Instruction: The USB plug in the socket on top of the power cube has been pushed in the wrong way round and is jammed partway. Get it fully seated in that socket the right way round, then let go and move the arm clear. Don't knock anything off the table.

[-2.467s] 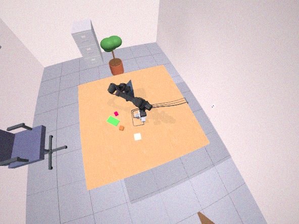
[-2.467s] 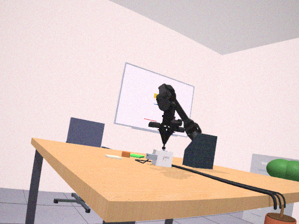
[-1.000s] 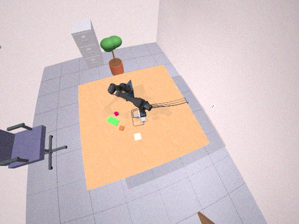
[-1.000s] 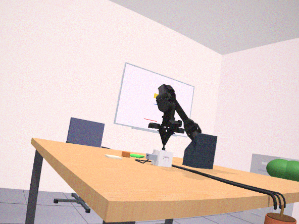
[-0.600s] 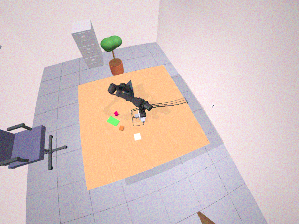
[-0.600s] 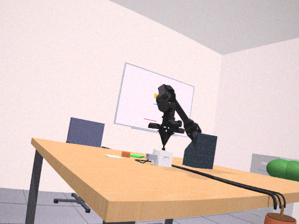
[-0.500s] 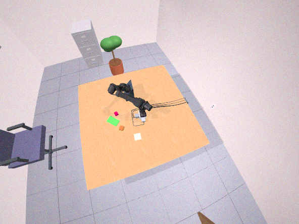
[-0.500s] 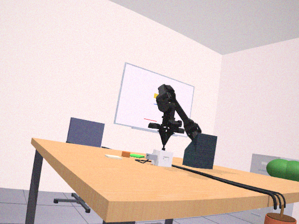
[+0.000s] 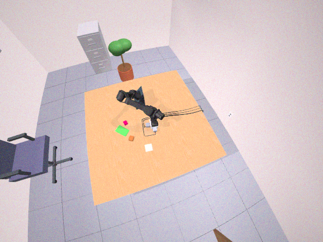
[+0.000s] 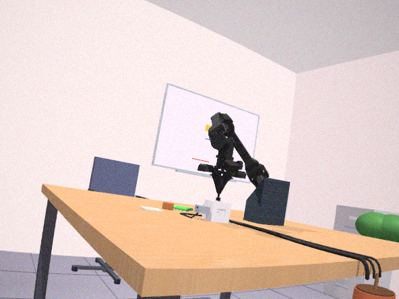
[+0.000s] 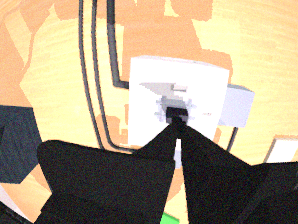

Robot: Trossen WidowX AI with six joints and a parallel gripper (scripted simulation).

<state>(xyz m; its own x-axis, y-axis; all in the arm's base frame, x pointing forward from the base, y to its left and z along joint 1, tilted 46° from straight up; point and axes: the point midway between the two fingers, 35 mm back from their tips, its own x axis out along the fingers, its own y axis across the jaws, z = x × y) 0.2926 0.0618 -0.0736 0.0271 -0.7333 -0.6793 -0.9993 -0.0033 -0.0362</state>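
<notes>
My gripper tip is 1 cm above the dark USB plug. Also, from my gripper tip: pink block 29 cm to the right, 9 cm below, 9 cm behind; then white pad 22 cm ahead, 10 cm below, 9 cm to the right; then orange block 25 cm to the right, 10 cm ahead, 9 cm below.
</notes>
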